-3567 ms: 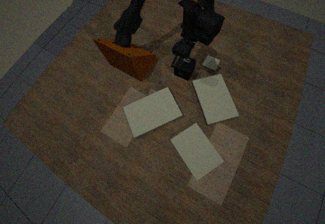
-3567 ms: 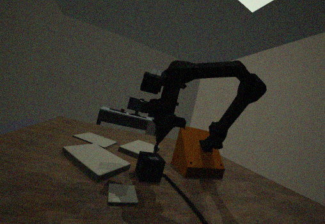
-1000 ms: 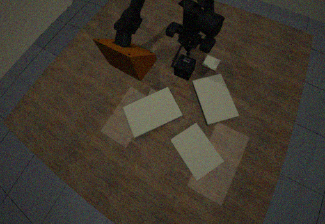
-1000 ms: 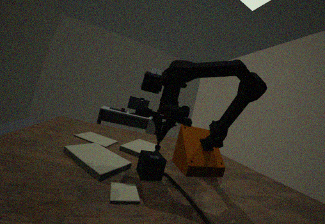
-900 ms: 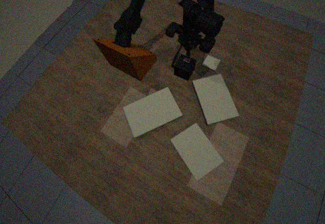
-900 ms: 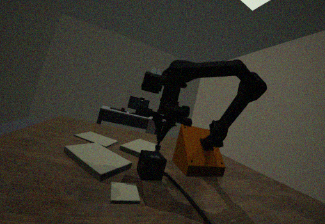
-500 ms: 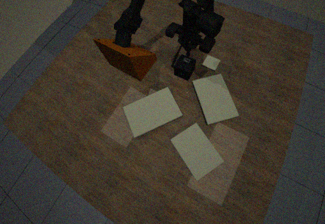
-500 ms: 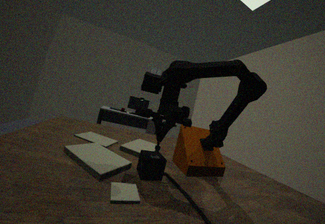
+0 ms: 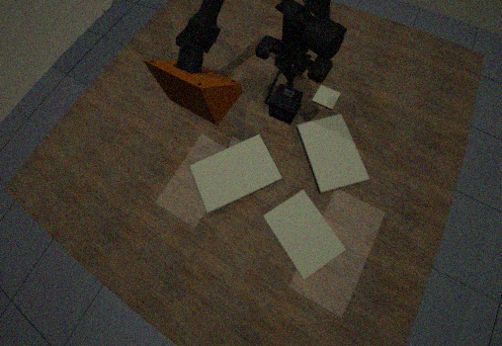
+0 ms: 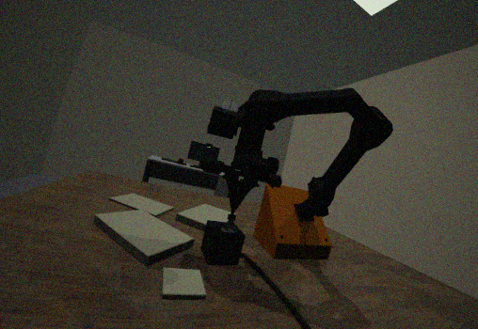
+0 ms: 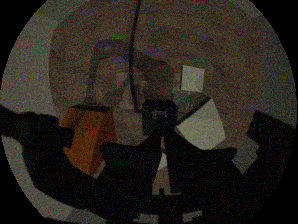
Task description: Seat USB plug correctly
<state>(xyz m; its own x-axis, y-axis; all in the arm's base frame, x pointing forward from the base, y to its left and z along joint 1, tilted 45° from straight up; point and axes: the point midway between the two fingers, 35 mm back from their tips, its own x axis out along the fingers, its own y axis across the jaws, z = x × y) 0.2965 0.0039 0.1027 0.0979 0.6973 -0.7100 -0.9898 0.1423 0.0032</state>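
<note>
Now: the USB plug 2 cm below my gripper tip.
</note>
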